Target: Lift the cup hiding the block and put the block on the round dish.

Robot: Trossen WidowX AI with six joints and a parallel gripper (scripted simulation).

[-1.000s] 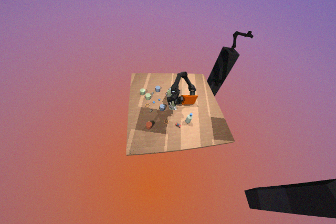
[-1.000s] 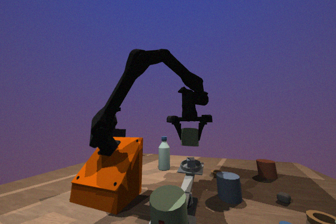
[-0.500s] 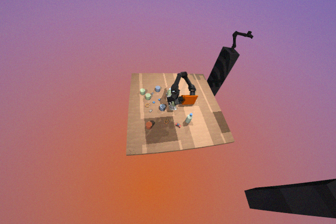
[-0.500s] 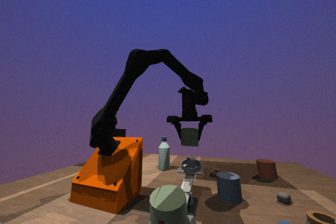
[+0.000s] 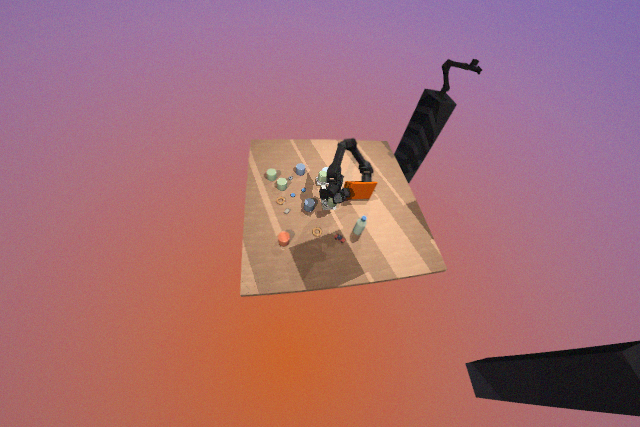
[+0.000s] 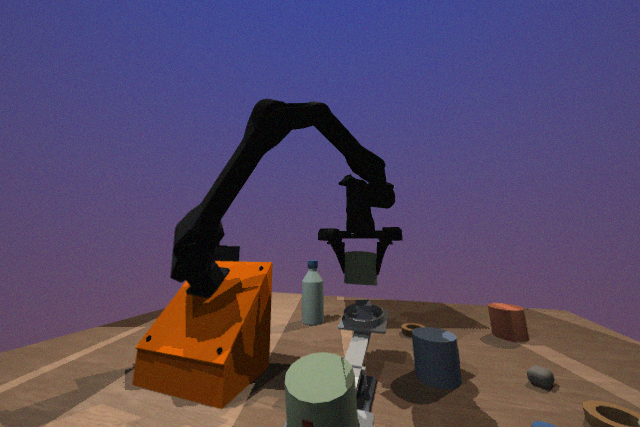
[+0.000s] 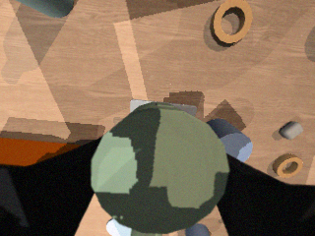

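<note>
Right now the grey block is 7 cm below my gripper tip, 3 cm to the right of it and 1 cm ahead of it. Round my gripper tip: balance beam (15 cm to the right, 11 cm below, 2 cm ahead); then bottle (18 cm behind, 14 cm to the left, 4 cm below); then red toy (20 cm to the left, 14 cm below, 5 cm behind).
</note>
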